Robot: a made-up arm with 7 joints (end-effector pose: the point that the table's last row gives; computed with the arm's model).
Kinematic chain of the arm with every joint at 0, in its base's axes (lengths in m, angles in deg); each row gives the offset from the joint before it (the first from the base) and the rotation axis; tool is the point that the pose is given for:
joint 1: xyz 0 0.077 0 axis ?
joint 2: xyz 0 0.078 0 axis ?
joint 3: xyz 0 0 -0.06 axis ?
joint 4: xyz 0 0 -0.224 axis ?
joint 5: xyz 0 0 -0.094 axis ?
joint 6: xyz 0 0 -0.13 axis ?
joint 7: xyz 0 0 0 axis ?
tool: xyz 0 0 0
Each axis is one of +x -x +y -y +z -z.
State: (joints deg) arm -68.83 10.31 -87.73 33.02 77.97 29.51 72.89
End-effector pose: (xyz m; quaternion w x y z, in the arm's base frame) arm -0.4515 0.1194 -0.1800 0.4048 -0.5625 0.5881 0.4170
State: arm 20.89 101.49 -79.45 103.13 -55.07 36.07 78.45
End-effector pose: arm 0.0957 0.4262 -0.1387 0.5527 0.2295 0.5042 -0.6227
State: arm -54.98 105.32 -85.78 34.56 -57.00 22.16 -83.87
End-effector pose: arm 0.0066 0.6403 -0.0068 0.0909 0.1223 0.1059 0.9826
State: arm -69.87 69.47 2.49 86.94 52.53 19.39 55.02
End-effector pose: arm -0.0120 0.4356 -0.2424 0.9144 -0.3844 0.0474 -0.1180
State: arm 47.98 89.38 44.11 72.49 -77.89 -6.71 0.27
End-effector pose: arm -0.0050 0.5080 0.2109 0.1487 0.9813 -0.1195 -0.0240
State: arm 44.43 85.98 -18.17 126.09 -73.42 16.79 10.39
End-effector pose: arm 0.1697 0.3027 0.0726 0.0576 -0.8496 0.2957 0.4329
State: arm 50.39 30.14 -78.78 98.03 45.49 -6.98 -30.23
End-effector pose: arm 0.2800 0.0937 -0.1757 0.6158 -0.1920 -0.7213 -0.2523
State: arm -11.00 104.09 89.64 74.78 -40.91 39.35 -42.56
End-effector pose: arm 0.0573 0.4349 0.2874 0.1471 -0.8891 0.2643 -0.3435
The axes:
joint 1: -y
joint 2: +x
joint 3: +z
joint 4: -y
joint 5: +z
joint 6: +y
joint 7: -x

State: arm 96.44 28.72 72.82 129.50 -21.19 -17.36 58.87
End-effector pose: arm 0.0387 0.3678 0.0558 0.1001 -0.6886 0.6983 -0.1679
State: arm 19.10 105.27 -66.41 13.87 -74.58 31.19 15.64
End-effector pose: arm -0.0074 0.6517 0.0870 0.1929 0.5036 0.7471 -0.3885
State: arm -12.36 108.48 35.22 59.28 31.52 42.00 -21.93
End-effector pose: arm 0.2032 0.4977 0.1926 0.5467 0.7268 -0.3999 0.1135
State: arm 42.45 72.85 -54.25 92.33 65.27 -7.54 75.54
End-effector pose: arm 0.2683 0.3641 -0.0996 0.5277 -0.4585 -0.4349 -0.5677
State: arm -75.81 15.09 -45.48 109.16 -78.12 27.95 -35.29
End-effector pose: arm -0.1987 0.0641 -0.2033 0.6750 0.2077 -0.4367 -0.5572
